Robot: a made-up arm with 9 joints.
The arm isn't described. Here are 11 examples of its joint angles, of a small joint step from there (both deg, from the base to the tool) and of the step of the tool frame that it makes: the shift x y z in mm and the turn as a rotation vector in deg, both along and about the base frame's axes.
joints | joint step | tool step
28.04 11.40 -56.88 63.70 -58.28 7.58 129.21 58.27 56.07 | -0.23 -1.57 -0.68 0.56 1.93 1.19 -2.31 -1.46 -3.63 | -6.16 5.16 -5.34 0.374 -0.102 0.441
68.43 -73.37 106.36 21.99 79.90 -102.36 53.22 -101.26 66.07 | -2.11 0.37 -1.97 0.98 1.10 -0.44 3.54 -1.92 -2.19 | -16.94 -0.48 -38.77 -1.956 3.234 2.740
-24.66 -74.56 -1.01 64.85 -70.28 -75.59 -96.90 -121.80 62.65 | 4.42 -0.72 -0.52 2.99 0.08 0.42 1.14 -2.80 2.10 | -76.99 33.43 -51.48 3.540 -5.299 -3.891
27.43 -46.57 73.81 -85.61 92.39 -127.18 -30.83 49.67 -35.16 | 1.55 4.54 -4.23 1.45 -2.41 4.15 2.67 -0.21 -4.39 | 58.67 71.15 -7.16 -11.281 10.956 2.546
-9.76 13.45 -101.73 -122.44 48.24 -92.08 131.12 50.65 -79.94 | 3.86 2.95 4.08 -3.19 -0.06 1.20 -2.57 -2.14 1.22 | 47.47 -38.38 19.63 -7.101 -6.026 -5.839
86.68 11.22 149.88 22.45 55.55 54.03 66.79 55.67 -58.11 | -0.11 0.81 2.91 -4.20 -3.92 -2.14 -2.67 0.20 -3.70 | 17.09 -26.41 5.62 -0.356 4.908 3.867
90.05 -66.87 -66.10 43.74 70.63 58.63 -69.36 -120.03 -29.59 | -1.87 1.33 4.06 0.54 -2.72 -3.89 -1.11 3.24 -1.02 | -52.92 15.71 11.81 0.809 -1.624 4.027
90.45 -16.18 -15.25 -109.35 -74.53 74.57 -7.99 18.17 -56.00 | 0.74 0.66 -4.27 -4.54 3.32 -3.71 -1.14 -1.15 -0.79 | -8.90 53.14 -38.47 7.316 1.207 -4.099
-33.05 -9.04 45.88 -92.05 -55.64 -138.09 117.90 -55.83 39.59 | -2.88 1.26 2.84 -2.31 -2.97 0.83 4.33 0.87 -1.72 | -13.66 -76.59 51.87 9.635 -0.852 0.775
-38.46 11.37 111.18 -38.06 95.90 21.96 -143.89 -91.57 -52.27 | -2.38 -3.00 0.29 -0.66 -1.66 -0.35 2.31 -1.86 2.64 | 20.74 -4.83 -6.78 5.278 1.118 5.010
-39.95 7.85 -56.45 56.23 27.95 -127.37 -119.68 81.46 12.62 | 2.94 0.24 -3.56 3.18 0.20 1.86 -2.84 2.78 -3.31 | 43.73 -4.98 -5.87 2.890 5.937 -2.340
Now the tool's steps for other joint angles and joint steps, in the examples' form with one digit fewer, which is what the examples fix.
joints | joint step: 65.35 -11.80 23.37 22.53 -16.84 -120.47 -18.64 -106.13 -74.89 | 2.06 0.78 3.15 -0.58 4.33 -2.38 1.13 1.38 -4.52
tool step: -40.7 77.7 -26.7 2.98 2.03 -8.98
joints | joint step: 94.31 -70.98 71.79 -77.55 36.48 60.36 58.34 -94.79 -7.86 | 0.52 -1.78 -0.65 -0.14 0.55 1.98 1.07 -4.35 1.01
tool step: 24.4 -11.2 47.8 5.65 1.46 -0.72
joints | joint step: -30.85 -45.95 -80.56 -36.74 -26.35 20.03 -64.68 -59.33 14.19 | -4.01 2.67 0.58 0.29 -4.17 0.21 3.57 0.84 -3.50
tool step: 63.6 -111.5 -16.2 7.00 4.45 3.16
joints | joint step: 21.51 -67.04 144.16 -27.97 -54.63 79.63 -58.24 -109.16 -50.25 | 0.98 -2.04 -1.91 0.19 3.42 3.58 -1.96 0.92 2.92
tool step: -40.7 -29.7 16.2 5.74 -5.87 1.59
